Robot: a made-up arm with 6 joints. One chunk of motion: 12 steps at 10 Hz.
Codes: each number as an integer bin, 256 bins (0 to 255) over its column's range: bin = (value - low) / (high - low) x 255, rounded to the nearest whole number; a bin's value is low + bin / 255 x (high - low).
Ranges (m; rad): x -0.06..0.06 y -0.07..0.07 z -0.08..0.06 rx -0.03..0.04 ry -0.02..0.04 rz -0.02..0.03
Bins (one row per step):
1: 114 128 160 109 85 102
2: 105 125 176 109 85 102
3: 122 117 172 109 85 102
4: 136 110 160 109 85 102
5: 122 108 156 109 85 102
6: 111 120 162 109 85 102
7: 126 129 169 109 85 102
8: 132 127 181 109 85 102
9: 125 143 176 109 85 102
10: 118 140 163 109 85 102
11: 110 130 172 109 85 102
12: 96 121 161 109 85 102
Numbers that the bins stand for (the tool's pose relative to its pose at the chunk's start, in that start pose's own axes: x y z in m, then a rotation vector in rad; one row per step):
1: -0.0064 0.0003 0.0078 -0.0001 0.0000 0.0000
2: -0.0106 -0.0014 0.0166 -0.0001 0.0000 0.0000
3: -0.0026 -0.0058 0.0144 -0.0001 0.0000 0.0000
4: 0.0040 -0.0096 0.0078 -0.0001 0.0000 0.0000
5: -0.0026 -0.0107 0.0056 -0.0001 0.0000 0.0000
6: -0.0078 -0.0041 0.0089 -0.0001 0.0000 0.0000
7: -0.0007 0.0008 0.0128 -0.0001 0.0000 0.0000
8: 0.0021 -0.0003 0.0194 -0.0001 0.0000 0.0000
9: -0.0012 0.0085 0.0166 -0.0001 0.0000 0.0000
10: -0.0045 0.0069 0.0095 -0.0001 0.0000 0.0000
11: -0.0082 0.0014 0.0144 -0.0001 0.0000 0.0000
12: -0.0148 -0.0036 0.0084 -0.0001 0.0000 0.0000

